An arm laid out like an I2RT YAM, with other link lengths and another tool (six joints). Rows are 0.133 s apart.
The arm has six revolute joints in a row. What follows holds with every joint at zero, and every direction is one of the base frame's. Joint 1 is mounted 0.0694 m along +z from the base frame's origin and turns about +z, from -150 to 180 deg. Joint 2 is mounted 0.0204 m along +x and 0.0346 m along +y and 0.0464 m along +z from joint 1 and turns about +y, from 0 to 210 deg. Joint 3 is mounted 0.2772 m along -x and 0.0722 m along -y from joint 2 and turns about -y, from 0 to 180 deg. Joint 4 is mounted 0.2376 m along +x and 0.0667 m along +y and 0.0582 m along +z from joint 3 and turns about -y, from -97 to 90 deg. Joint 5 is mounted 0.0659 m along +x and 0.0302 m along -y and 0.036 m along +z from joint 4 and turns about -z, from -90 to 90 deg. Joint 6 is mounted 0.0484 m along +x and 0.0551 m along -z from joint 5 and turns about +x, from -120 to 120 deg. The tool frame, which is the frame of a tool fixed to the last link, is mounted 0.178 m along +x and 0.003 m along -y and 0.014 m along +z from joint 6; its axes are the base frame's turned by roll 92.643, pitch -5.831 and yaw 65.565 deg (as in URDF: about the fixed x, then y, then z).
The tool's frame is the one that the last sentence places.
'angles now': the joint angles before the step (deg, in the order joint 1, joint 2, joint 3, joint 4, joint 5, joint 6). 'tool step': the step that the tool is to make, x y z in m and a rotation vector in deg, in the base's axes. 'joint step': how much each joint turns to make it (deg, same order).
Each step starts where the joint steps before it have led.
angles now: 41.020, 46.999, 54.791, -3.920, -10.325, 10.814
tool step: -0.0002, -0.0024, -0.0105, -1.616, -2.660, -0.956
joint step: 0.240, -1.421, -3.459, 2.450, 0.982, -3.090
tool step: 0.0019, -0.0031, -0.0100, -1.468, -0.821, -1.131
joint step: -0.008, -0.794, -1.868, 0.456, 1.007, -1.740
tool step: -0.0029, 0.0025, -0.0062, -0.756, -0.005, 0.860
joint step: 0.081, -0.274, -0.855, 0.005, -0.811, -0.531
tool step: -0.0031, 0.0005, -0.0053, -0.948, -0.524, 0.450
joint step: 0.100, -0.623, -0.907, -0.120, -0.403, -1.053
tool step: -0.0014, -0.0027, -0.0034, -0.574, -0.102, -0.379
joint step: 0.085, -0.796, -0.473, -0.712, 0.442, -0.524
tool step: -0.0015, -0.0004, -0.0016, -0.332, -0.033, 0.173
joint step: -0.042, -0.322, -0.142, -0.418, -0.225, -0.266
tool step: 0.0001, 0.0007, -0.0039, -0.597, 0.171, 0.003
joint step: 0.160, 0.045, -0.239, -0.295, 0.147, -0.342
